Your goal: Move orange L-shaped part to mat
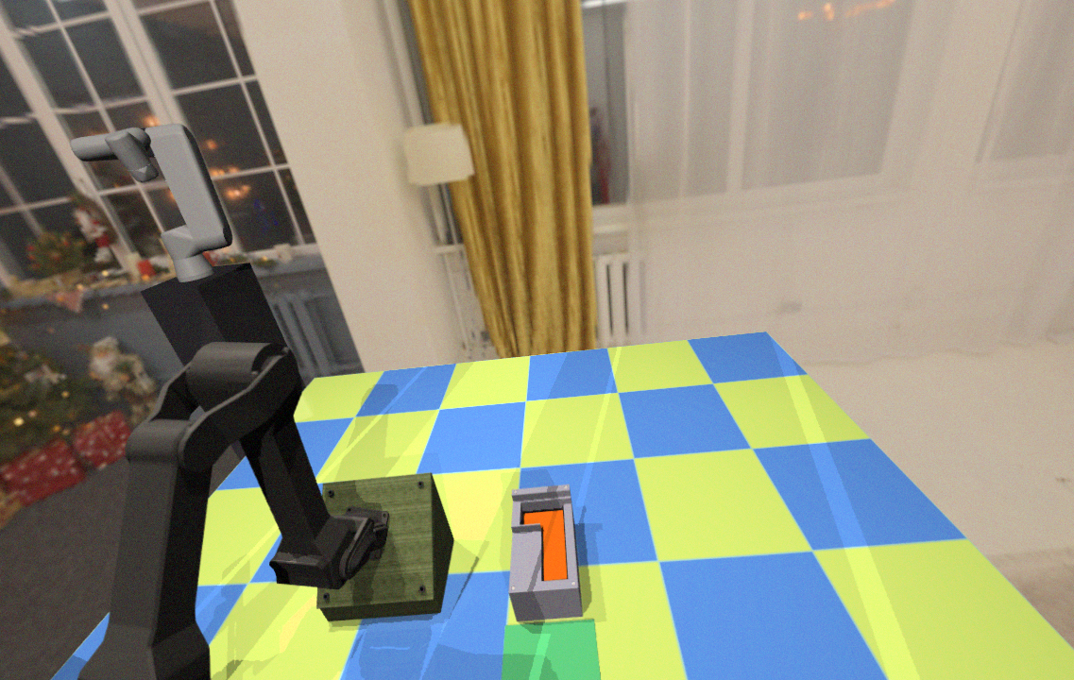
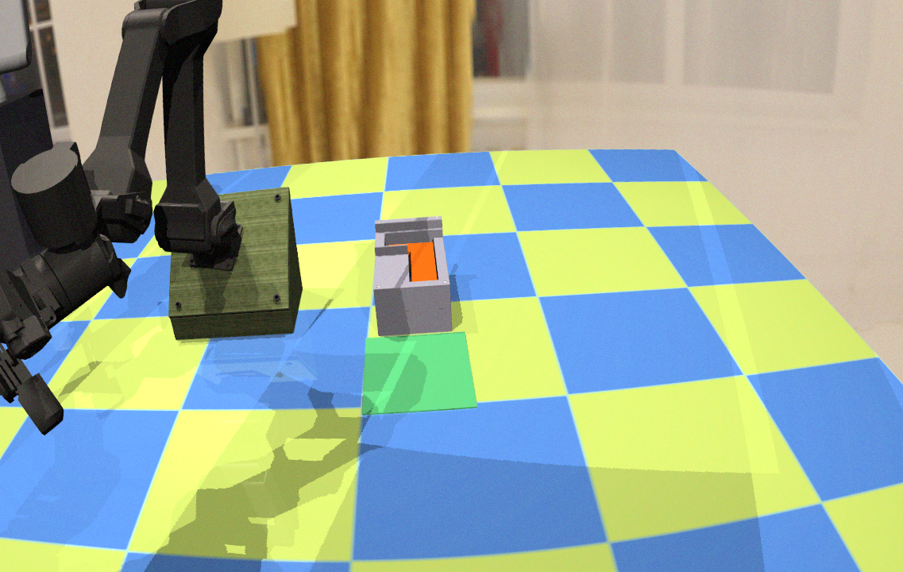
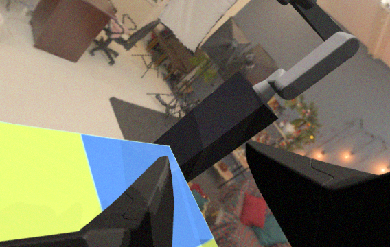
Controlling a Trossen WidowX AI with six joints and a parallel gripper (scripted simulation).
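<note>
Right now my gripper tip is 330 mm short of the orange L-shaped part, 530 mm to the right of it and 160 mm above it. The rest, counted from my gripper tip: green mat: 350 mm ahead, 360 mm to the left, 220 mm below.
</note>
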